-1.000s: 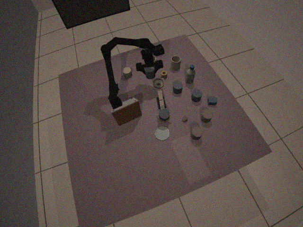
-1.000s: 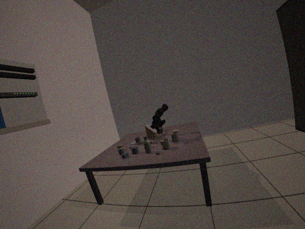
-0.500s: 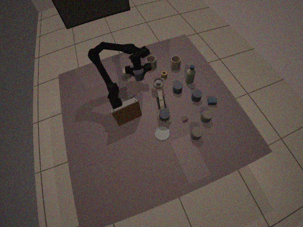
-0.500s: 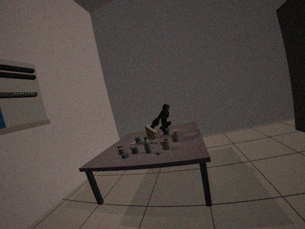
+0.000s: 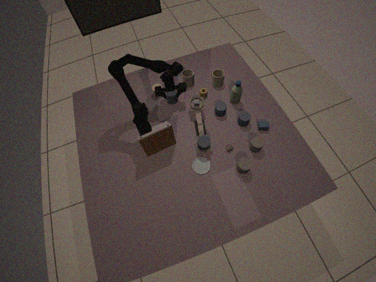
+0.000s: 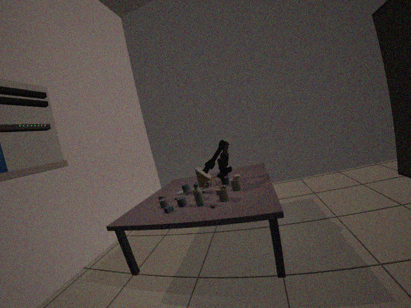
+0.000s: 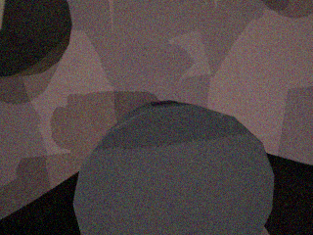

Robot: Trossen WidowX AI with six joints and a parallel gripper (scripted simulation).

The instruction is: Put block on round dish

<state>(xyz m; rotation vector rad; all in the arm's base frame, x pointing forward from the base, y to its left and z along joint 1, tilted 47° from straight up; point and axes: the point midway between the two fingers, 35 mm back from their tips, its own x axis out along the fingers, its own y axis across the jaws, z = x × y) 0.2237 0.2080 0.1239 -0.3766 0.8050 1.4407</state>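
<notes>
The pale round dish lies 2 cm behind my gripper tip, 48 cm to the right of it and 4 cm below it. Round my gripper tip: yellow ring (21 cm ahead, 4 cm to the right, 2 cm below); then small balance (8 cm ahead, 26 cm to the right); then blue block (42 cm ahead, 41 cm to the right, 2 cm below).
</notes>
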